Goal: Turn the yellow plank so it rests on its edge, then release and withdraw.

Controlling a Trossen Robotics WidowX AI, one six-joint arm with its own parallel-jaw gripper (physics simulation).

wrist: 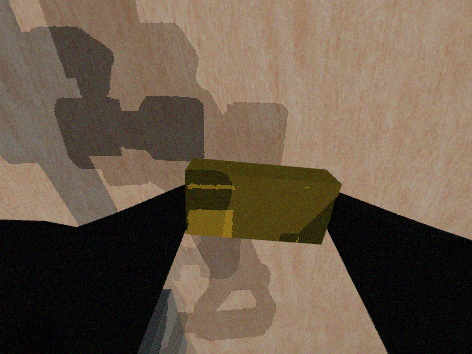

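Note:
The yellow plank [272, 197] is in the middle of the wrist view, its long side running across between the two black fingers. A broad face and a narrower strip along its top side show, partly in shadow. My gripper [256, 195] is shut on the plank, with one finger against its left end and the other against its right end. The plank looks held above the table, with shadows on the wood apart from it. The fingers hide parts of both ends, and the plank's underside does not show.
The light wood table top [380, 90] lies below, with large overlapping arm shadows at the left and under the plank. Part of a grey-blue faceted thing [161, 327] shows at the bottom edge beside the left finger; what it is I cannot tell.

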